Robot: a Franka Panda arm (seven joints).
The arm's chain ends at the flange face. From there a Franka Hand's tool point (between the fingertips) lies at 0.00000 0.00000 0.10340 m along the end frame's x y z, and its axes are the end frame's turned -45 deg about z.
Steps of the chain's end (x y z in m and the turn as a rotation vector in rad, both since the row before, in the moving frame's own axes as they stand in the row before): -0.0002, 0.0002, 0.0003, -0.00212, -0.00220, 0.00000; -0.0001, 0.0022, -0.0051, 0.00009, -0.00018, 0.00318; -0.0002, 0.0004, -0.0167, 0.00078, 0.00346, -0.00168; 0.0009, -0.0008, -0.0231, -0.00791, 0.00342, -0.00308; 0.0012, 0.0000, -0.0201, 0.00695, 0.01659, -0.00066
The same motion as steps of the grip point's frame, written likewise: -0.0006, 0.0000, 0.0003, 0.00006, -0.00305, 0.00000; -0.0016, 0.0015, -0.0051, 0.00019, -0.00006, 0.00318; -0.0001, 0.0003, -0.0167, -0.00190, 0.00300, -0.00168; 0.0009, 0.0009, -0.0231, -0.00801, -0.00317, -0.00308; 0.0026, 0.0016, -0.0201, -0.00682, 0.01665, -0.00066
